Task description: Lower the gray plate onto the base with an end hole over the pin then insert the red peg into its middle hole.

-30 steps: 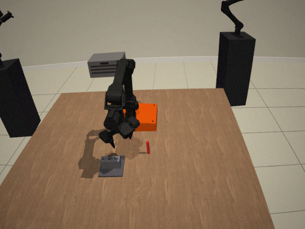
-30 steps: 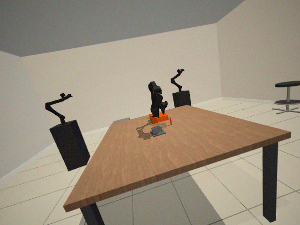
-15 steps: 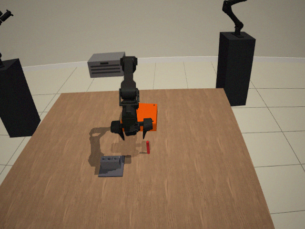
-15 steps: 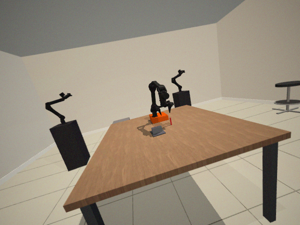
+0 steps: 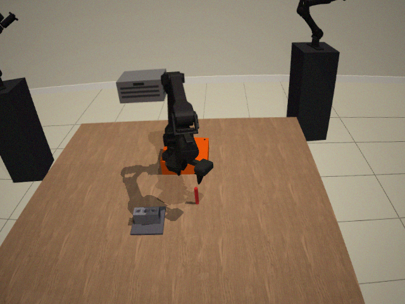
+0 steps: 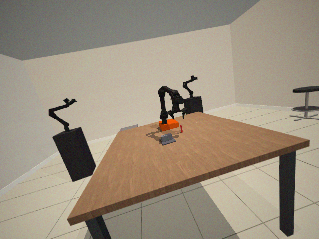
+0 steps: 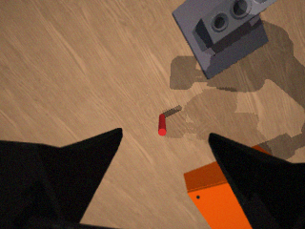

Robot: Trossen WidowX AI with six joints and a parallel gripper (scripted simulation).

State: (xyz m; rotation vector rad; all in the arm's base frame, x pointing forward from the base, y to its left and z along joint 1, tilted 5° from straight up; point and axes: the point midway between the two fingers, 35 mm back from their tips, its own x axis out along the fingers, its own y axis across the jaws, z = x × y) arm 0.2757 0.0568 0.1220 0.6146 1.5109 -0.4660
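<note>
Now: the red peg 11 cm below my gripper tip, 3 cm behind it and 2 cm to the left of it. The rest, counted from my gripper tip: gray plate 17 cm to the right, 10 cm below, 5 cm ahead.
</note>
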